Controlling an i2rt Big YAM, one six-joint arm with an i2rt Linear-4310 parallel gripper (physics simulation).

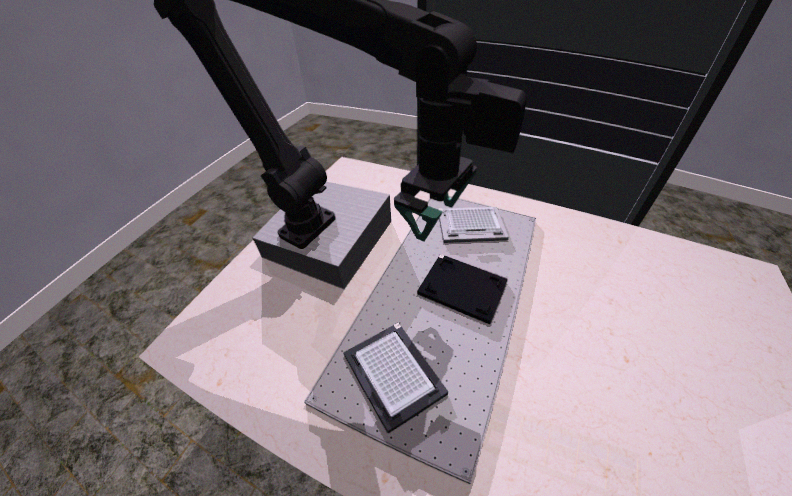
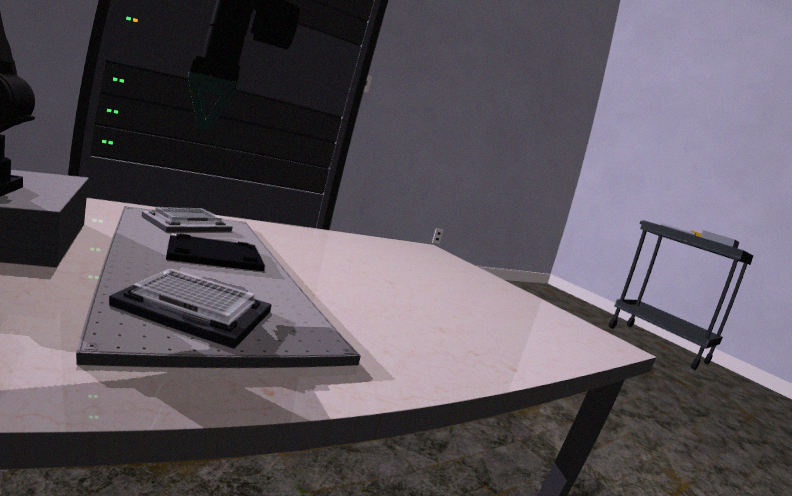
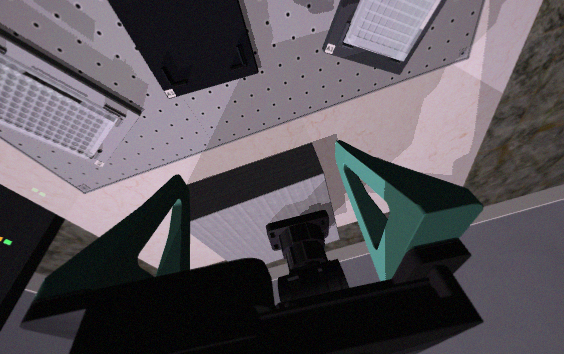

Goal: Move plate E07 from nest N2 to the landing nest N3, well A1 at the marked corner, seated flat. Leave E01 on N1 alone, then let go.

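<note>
Three nests stand in a row on the perforated board. The far pale nest holds a clear 96-well plate. The near dark nest holds another white-clear plate. The middle black nest is empty, with a white A1 mark at one corner. Plate names cannot be read. My gripper is open and empty, high above the board's far end, apart from both plates.
The perforated board lies on the pale table. The arm's base stands on a grey block beside it. A dark rack stands behind the table, and a cart stands at the right.
</note>
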